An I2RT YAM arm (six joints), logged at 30 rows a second.
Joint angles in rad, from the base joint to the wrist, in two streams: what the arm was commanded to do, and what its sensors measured. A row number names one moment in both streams.
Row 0, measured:
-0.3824, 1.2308, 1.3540, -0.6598, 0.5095, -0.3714
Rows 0 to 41, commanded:
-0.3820, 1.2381, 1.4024, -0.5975, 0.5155, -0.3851
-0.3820, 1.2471, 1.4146, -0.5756, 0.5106, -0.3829
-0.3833, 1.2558, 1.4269, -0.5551, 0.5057, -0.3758
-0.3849, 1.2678, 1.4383, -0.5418, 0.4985, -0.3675
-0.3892, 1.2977, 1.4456, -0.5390, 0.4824, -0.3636
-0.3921, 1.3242, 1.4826, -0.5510, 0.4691, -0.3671
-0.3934, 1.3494, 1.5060, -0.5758, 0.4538, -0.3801
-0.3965, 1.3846, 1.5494, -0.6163, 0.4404, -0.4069
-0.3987, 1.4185, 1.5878, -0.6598, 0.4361, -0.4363
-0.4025, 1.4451, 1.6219, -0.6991, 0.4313, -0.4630
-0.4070, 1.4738, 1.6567, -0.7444, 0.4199, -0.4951
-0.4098, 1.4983, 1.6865, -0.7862, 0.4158, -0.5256
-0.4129, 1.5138, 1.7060, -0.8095, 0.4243, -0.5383
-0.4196, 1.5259, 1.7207, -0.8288, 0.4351, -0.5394
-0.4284, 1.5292, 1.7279, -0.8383, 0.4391, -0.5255
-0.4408, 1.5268, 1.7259, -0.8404, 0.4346, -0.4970
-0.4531, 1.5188, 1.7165, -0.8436, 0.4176, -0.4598
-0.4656, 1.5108, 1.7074, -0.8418, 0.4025, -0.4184
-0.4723, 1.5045, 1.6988, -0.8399, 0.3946, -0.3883
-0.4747, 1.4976, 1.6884, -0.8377, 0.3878, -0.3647
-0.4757, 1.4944, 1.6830, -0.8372, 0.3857, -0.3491
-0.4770, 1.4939, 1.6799, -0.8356, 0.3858, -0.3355
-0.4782, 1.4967, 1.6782, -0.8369, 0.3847, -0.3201
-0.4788, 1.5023, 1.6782, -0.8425, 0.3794, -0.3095
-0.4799, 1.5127, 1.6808, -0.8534, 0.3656, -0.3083
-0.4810, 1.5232, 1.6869, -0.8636, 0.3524, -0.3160
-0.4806, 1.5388, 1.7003, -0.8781, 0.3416, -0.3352
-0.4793, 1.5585, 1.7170, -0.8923, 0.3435, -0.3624
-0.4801, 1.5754, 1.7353, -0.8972, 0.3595, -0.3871
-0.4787, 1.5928, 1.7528, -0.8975, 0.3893, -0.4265
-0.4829, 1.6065, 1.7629, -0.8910, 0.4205, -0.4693
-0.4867, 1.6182, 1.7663, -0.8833, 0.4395, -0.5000
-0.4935, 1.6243, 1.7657, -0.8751, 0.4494, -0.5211
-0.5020, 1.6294, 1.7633, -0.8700, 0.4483, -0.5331
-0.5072, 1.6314, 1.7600, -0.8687, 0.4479, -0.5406
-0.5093, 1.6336, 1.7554, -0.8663, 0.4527, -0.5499
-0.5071, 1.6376, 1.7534, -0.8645, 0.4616, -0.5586
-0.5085, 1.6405, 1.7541, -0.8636, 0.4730, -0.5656
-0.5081, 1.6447, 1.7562, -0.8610, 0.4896, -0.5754
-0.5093, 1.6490, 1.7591, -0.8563, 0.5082, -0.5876
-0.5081, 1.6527, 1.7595, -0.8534, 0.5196, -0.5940
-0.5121, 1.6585, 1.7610, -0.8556, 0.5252, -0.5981
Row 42, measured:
-0.5072, 1.6466, 1.7542, -0.8711, 0.4492, -0.5507
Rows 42 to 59, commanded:
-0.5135, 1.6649, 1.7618, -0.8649, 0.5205, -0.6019
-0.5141, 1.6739, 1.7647, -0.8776, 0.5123, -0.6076
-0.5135, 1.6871, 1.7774, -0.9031, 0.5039, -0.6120
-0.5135, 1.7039, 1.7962, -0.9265, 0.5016, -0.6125
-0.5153, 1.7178, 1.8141, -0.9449, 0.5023, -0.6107
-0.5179, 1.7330, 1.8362, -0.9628, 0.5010, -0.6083
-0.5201, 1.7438, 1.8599, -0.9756, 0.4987, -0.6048
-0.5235, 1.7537, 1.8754, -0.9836, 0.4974, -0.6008
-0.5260, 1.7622, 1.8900, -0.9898, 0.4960, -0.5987
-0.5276, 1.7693, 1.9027, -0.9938, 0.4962, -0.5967
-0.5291, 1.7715, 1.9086, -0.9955, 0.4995, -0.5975
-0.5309, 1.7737, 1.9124, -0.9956, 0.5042, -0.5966
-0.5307, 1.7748, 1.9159, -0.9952, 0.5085, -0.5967
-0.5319, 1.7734, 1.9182, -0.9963, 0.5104, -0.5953
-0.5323, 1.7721, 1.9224, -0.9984, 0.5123, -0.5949
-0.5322, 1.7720, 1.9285, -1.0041, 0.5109, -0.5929
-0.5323, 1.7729, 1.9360, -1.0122, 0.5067, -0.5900
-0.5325, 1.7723, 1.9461, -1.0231, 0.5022, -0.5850
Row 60, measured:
-0.5297, 1.7725, 1.9255, -0.9939, 0.4679, -0.5972
